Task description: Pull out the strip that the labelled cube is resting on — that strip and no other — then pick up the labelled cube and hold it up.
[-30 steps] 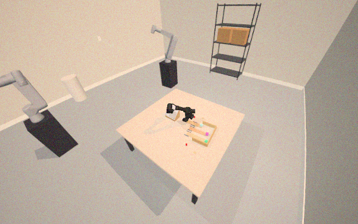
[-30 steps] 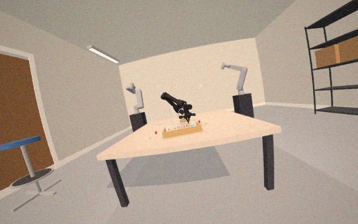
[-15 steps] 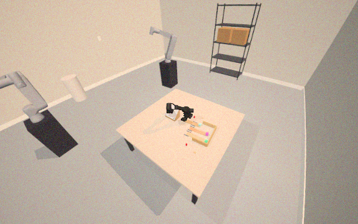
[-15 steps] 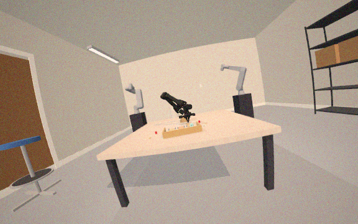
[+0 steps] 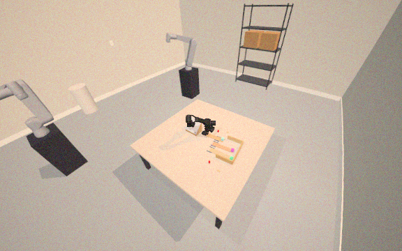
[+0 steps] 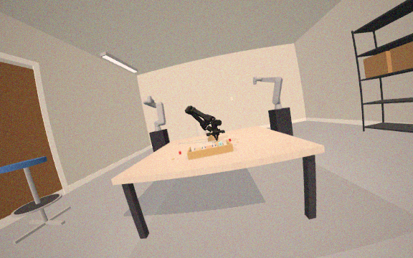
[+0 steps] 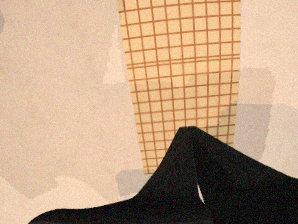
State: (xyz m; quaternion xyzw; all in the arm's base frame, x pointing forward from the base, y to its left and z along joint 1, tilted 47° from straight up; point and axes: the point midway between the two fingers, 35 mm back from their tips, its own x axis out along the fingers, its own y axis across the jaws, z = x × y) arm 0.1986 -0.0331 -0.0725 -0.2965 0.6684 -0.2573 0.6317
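The tan gridded strip lies 90 mm ahead of my gripper tip and 10 mm to the left of it.
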